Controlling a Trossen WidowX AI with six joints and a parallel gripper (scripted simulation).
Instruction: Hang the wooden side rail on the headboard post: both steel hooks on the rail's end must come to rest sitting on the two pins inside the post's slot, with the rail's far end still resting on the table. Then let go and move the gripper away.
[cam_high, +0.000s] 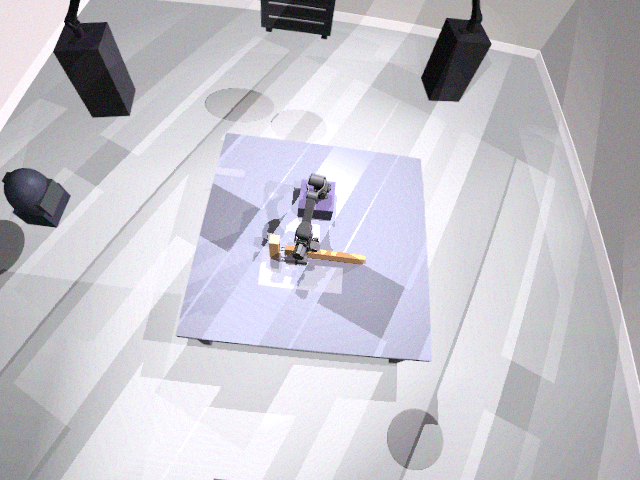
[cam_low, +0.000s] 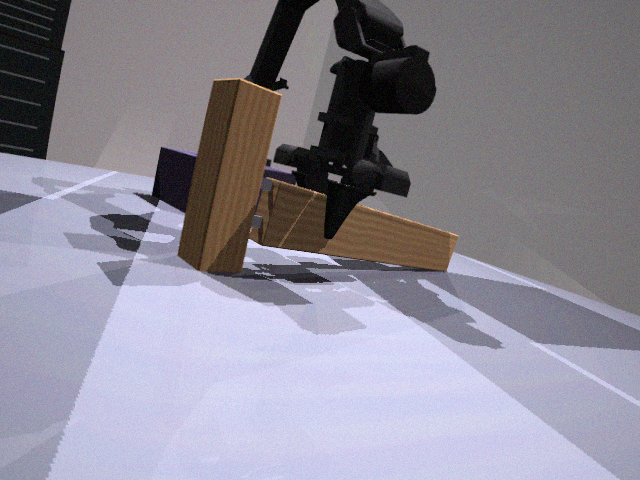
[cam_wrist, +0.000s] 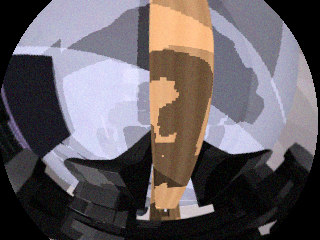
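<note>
My gripper tip is 20 mm past the wooden headboard post, 140 mm to the left of it and 40 mm below it.
</note>
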